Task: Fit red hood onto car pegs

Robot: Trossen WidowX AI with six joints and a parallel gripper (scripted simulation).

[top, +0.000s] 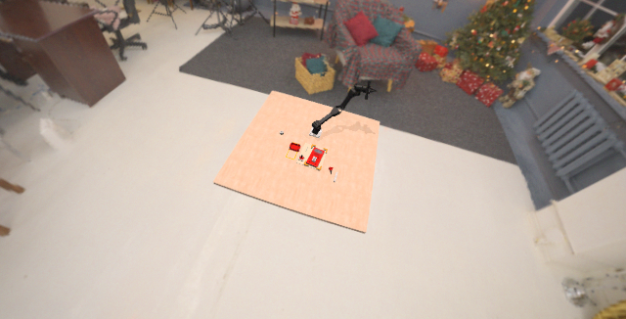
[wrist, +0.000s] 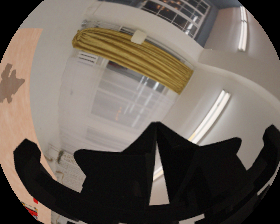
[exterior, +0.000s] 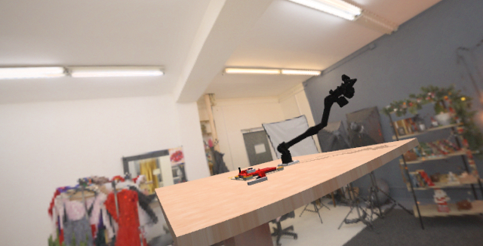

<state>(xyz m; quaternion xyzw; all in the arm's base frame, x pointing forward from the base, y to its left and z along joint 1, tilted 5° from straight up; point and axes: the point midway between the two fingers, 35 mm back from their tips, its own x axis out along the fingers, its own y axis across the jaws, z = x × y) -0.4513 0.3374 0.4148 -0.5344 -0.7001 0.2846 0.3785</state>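
The red hood is 710 mm ahead of my gripper tip, 480 mm to the right of it and 430 mm below it. From my gripper tip the other things lie so: white piece (810 mm ahead, 10 mm to the right, 430 mm below).
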